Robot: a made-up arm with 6 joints. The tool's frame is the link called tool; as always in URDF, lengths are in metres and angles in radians. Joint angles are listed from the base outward.
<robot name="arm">
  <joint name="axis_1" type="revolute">
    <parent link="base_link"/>
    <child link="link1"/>
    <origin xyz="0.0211 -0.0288 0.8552"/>
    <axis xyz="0 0 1"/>
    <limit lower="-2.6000" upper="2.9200"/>
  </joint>
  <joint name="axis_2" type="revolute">
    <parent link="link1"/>
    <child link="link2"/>
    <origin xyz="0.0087 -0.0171 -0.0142"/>
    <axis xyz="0 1 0"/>
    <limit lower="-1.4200" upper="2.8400"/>
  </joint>
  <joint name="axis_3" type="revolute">
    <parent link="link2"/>
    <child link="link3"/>
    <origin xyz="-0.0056 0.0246 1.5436"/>
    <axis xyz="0 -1 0"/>
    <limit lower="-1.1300" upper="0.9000"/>
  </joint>
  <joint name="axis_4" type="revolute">
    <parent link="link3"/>
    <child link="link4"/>
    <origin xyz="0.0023 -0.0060 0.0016"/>
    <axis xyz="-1 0 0"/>
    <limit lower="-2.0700" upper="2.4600"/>
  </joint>
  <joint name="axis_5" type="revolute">
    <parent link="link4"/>
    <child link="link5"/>
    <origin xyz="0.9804 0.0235 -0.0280"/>
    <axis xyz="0 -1 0"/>
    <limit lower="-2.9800" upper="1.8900"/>
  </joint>
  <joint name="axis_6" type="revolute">
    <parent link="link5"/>
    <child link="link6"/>
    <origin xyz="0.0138 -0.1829 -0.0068"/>
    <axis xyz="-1 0 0"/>
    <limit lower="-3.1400" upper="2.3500"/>
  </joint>
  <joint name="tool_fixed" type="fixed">
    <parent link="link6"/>
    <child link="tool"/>
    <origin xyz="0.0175 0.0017 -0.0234" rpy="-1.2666 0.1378 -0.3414"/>
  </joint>
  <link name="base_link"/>
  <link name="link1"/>
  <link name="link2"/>
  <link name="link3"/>
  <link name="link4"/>
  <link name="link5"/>
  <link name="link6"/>
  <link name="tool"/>
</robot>
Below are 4 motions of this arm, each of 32 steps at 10 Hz.
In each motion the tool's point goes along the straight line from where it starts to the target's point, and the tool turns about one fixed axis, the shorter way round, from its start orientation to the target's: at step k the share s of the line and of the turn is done. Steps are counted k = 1, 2, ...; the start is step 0. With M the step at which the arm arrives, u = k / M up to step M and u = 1 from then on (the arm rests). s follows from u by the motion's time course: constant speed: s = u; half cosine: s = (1 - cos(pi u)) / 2; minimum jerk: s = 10 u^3 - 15 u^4 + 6 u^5.
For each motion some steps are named. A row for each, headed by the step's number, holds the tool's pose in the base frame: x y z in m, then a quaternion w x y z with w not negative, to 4 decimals.
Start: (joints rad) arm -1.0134 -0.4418 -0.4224 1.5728 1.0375 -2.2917
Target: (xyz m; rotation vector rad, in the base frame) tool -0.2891 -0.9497 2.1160 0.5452 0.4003 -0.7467
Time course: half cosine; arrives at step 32
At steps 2, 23, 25, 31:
2: 0.1962 -0.3126 2.3950 0.9499 -0.2591 0.1722 -0.0302
23: -0.1995 -0.8321 2.1675 0.9176 0.1669 0.1939 -0.3044
25: -0.2335 -0.8767 2.1480 0.9032 0.2030 0.1934 -0.3251
31: -0.2879 -0.9482 2.1167 0.8764 0.2600 0.1918 -0.3571

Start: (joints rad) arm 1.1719 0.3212 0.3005 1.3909 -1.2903 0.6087
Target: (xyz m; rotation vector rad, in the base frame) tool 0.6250 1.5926 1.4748 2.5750 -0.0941 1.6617
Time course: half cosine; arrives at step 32
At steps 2, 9, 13, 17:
2: 0.6737 1.2825 2.4366 0.1260 0.9871 -0.0361 0.0919
9: 0.6652 1.3367 2.2684 0.1122 0.9775 -0.0357 0.1752
13: 0.6567 1.3906 2.1013 0.0976 0.9609 -0.0351 0.2567
17: 0.6472 1.4514 1.9128 0.0804 0.9340 -0.0341 0.3465

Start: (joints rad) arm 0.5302 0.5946 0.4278 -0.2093 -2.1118 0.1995
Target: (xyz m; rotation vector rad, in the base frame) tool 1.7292 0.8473 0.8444 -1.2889 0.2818 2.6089
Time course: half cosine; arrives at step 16
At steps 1, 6, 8, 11, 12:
1: 1.6372 0.7461 1.8869 0.0567 -0.5054 0.5611 0.6530
6: 1.6649 0.7766 1.5721 0.0749 -0.4999 0.4317 0.7471
8: 1.6827 0.7962 1.3707 0.0855 -0.4895 0.3428 0.7972
11: 1.7085 0.8246 1.0783 0.0993 -0.4652 0.2075 0.8548
12: 1.7156 0.8323 0.9985 0.1027 -0.4568 0.1697 0.8672

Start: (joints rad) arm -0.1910 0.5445 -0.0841 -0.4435 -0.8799 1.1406
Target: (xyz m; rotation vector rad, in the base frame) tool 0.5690 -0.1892 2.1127 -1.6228 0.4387 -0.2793
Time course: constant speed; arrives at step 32
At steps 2, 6, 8, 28, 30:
2: 1.4351 -0.4333 1.5151 0.4778 -0.6632 0.3663 0.4446
6: 1.3197 -0.4008 1.5948 0.5151 -0.6868 0.3505 0.3744
8: 1.2619 -0.3845 1.6346 0.5323 -0.6968 0.3417 0.3382
28: 0.6845 -0.2217 2.0330 0.6486 -0.7264 0.2230 -0.0454
30: 0.6267 -0.2055 2.0729 0.6541 -0.7222 0.2086 -0.0844

